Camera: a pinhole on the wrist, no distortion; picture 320 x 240 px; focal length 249.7 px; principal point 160.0 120.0 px. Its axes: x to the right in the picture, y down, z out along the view. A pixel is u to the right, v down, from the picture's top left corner.
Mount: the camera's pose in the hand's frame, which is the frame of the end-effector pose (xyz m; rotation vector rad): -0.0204 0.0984 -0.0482 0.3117 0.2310 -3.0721
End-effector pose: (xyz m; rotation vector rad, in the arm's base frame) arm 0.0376 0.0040 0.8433 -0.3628 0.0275 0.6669
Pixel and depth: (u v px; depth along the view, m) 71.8 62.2 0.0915
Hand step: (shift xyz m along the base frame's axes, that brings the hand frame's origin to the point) -0.0756 0.0892 0.0139
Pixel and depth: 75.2 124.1 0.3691
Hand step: -0.0307 0.1598 0.2958
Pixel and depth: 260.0 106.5 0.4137
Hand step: -0.2699 -0.0122 0.3221
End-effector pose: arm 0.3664 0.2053 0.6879 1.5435 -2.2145 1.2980
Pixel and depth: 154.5 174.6 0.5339
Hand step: 0.2826 -0.2594 -0.2837
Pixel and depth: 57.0 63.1 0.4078
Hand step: -0.0036 -0.3086 -0.2852
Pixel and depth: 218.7 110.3 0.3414
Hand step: 0.1202 -0.0696 -0.2892
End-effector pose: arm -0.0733 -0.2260 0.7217 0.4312 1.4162 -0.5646
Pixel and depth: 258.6 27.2 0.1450
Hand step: 0.1407 0.0611 0.1109
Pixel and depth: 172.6 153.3 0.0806
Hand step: 0.0649 0.0480 0.0386
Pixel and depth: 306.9 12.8 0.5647
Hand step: 0.4877 -0.0330 0.5085
